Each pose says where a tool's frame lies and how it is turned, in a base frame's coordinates. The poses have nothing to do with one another.
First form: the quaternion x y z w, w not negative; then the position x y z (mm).
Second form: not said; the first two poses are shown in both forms.
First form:
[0.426 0.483 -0.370 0.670 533 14 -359]
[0.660 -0.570 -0.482 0.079 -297 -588 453]
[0.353 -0.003 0.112 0.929 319 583 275]
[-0.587 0.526 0.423 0.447 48 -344 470]
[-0.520 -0.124 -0.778 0.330 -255 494 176]
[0.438 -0.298 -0.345 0.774 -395 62 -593]
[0.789 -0.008 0.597 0.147 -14 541 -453]
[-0.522 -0.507 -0.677 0.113 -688 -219 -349]
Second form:
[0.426 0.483 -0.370 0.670 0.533 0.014 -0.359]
[0.660 -0.570 -0.482 0.079 -0.297 -0.588 0.453]
[0.353 -0.003 0.112 0.929 0.319 0.583 0.275]
[-0.587 0.526 0.423 0.447 0.048 -0.344 0.470]
[-0.520 -0.124 -0.778 0.330 -0.255 0.494 0.176]
[0.438 -0.298 -0.345 0.774 -0.395 0.062 -0.593]
[0.789 -0.008 0.597 0.147 -0.014 0.541 -0.453]
[-0.522 -0.507 -0.677 0.113 -0.688 -0.219 -0.349]

